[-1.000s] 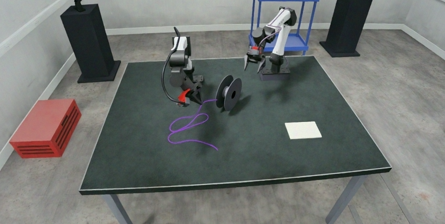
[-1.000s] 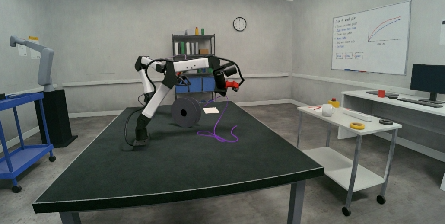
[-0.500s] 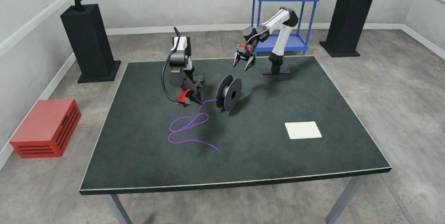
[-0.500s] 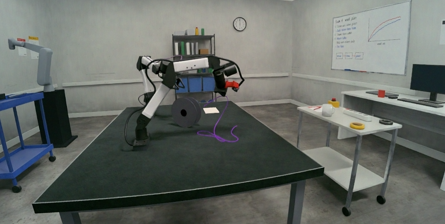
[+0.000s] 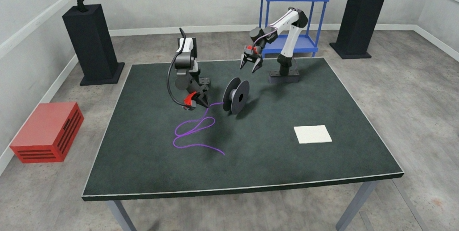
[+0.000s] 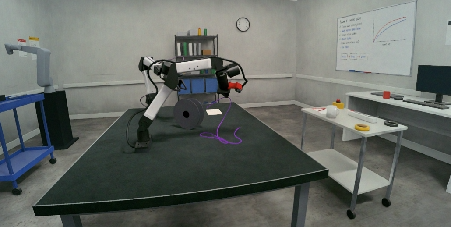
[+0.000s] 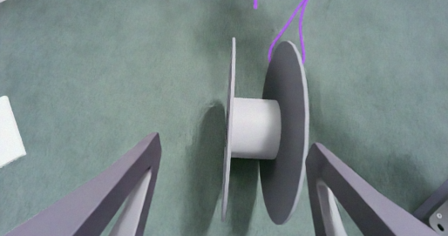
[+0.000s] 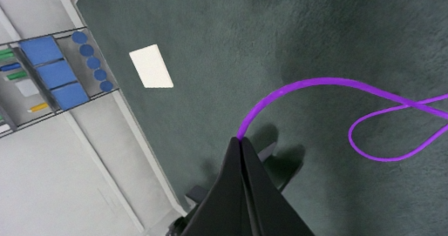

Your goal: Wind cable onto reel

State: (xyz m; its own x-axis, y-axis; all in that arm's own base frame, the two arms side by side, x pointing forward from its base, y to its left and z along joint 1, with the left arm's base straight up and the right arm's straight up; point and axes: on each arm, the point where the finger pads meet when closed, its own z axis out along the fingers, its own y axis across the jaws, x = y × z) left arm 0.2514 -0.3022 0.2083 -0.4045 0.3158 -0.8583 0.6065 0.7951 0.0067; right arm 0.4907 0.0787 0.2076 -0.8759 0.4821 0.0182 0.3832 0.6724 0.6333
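Note:
The dark grey reel lies 3 cm ahead of my left hand, 6 cm to the right of it and 16 cm below it. Also, from my left hand: white card 27 cm ahead, 32 cm to the left, 25 cm below.
The dark grey reel is 22 cm behind my right hand, 17 cm to the left of it and 13 cm below it. Round my right hand: white card 55 cm to the left, 23 cm below, 3 cm ahead.

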